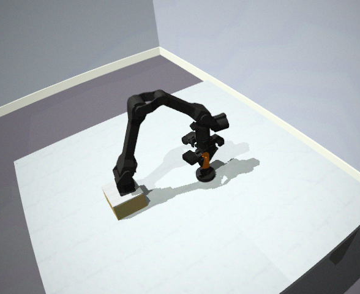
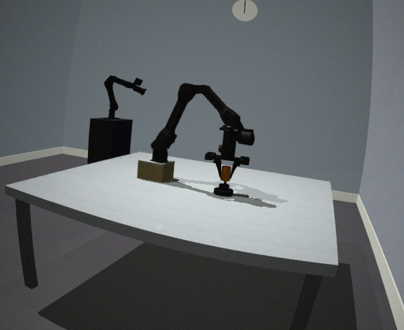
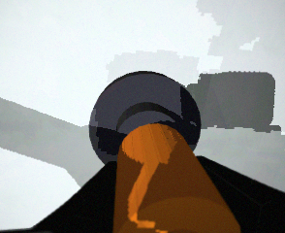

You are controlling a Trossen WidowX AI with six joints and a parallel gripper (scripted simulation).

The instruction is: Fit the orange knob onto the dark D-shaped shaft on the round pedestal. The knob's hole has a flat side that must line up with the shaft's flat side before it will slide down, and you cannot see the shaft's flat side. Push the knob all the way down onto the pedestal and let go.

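The orange knob lies 20 mm above my gripper tip. The rest, counted from my gripper tip: dark round pedestal: 40 mm below.
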